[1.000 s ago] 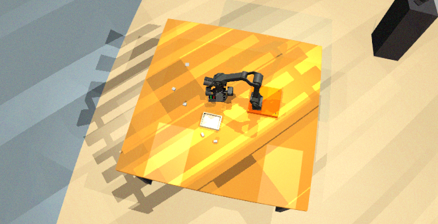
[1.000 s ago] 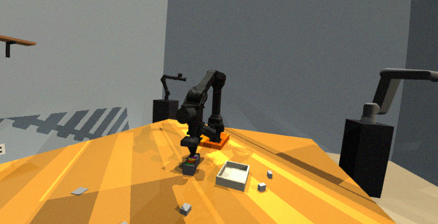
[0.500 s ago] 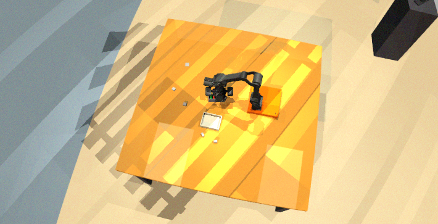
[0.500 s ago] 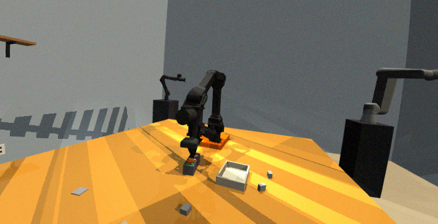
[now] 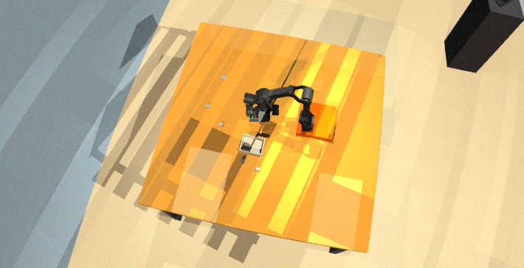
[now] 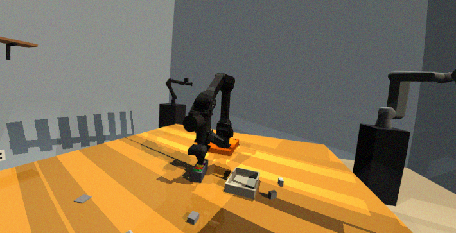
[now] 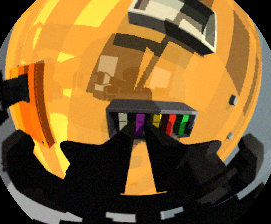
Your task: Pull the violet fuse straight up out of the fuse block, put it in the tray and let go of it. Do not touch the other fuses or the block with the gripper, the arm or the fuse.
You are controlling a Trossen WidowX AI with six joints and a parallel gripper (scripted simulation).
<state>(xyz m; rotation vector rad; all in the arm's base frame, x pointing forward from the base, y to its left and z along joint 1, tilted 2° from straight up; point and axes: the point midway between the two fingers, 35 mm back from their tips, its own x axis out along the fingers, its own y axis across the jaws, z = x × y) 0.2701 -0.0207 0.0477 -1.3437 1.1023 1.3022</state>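
Right now my gripper tip is 1 cm above the violet fuse. From my gripper tip the other things lie so: tray 18 cm to the left, 3 cm below, 3 cm ahead; flat grey piece 29 cm ahead, 24 cm to the right, 3 cm below.
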